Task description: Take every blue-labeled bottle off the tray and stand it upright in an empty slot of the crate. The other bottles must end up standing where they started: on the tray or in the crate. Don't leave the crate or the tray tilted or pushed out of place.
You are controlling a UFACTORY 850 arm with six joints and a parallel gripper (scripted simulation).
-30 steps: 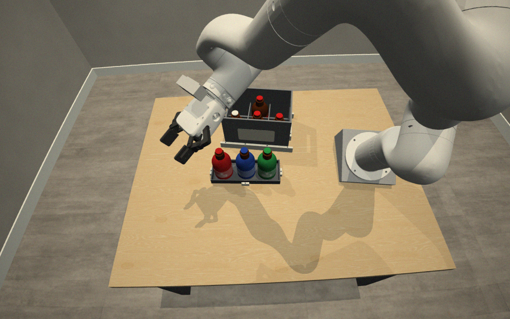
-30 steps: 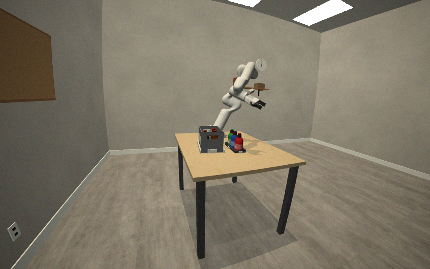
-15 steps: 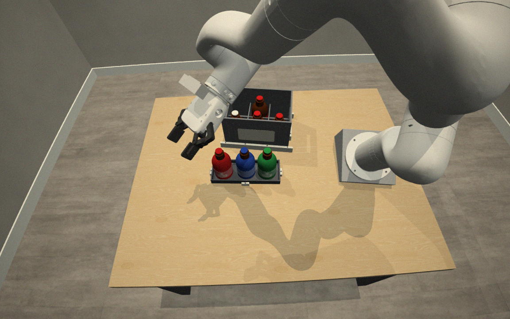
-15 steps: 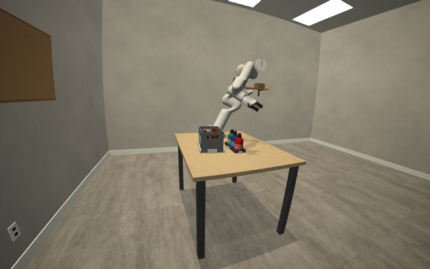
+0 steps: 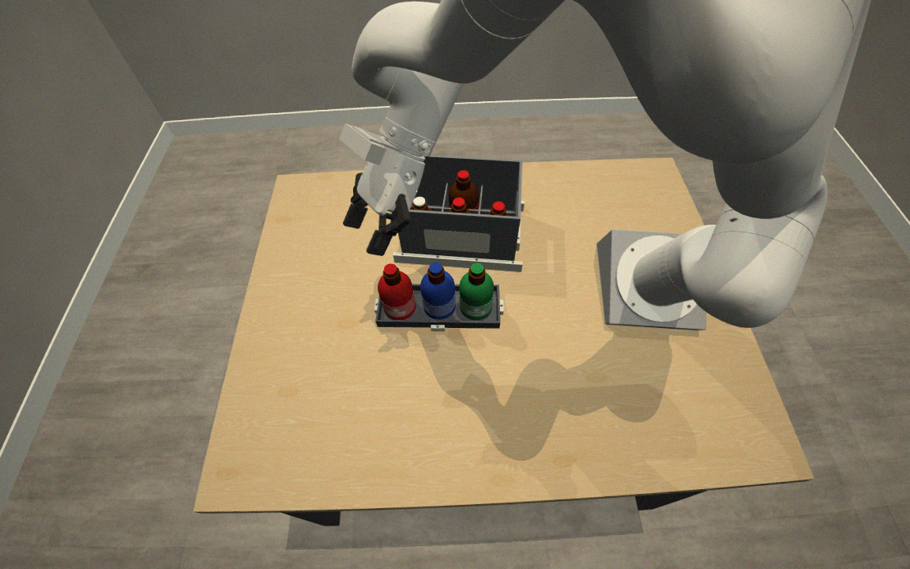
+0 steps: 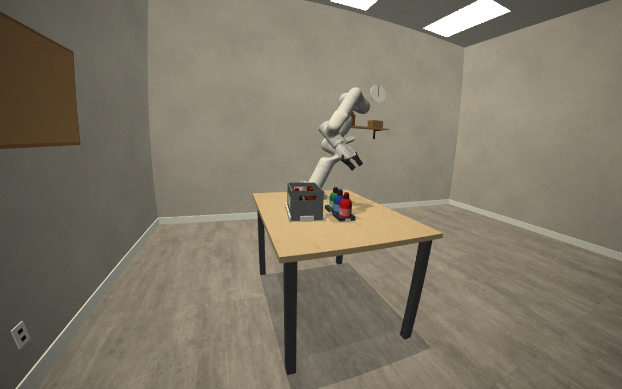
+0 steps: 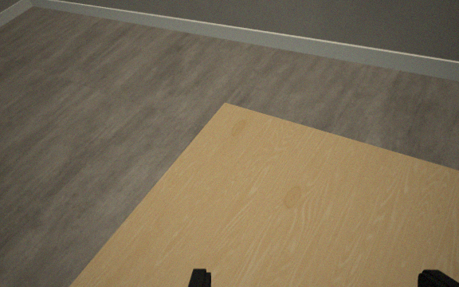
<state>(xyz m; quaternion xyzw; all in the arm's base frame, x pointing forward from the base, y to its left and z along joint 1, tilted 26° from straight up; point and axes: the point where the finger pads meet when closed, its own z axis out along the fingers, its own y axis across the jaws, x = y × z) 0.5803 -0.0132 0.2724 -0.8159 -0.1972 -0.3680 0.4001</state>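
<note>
Right now my hand is 24 cm above the blue-labeled bottle, 10 cm past it and 5 cm to the left of it. From my hand the other things lie so: red bottle (24 cm below, 5 cm to the right, 1 cm behind); then green bottle (24 cm below, 19 cm behind, 6 cm to the right); then dark tray (31 cm below, 10 cm behind, 5 cm to the right).
</note>
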